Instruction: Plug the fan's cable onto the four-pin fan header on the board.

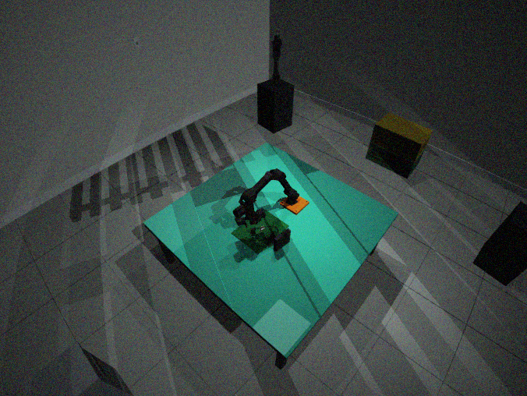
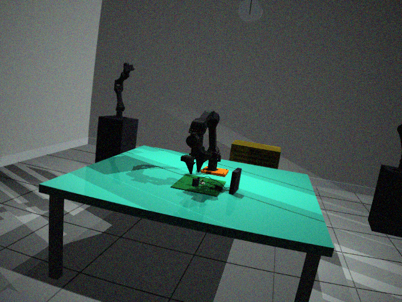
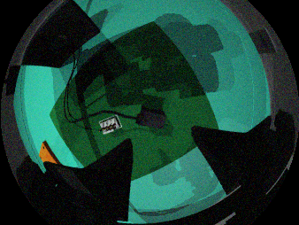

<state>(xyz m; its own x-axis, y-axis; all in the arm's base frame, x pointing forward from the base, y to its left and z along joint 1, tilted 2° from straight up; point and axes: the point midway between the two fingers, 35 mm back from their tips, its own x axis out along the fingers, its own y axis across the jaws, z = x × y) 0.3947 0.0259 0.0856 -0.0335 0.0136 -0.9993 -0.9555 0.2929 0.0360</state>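
Now: gripper tip 50 mm above the dark fan plug and 10 mm to the right of it. Round my gripper tip: black fan (200 mm to the left, 80 mm behind, 10 mm below); then green board (90 mm below, 60 mm behind, 20 mm to the left).
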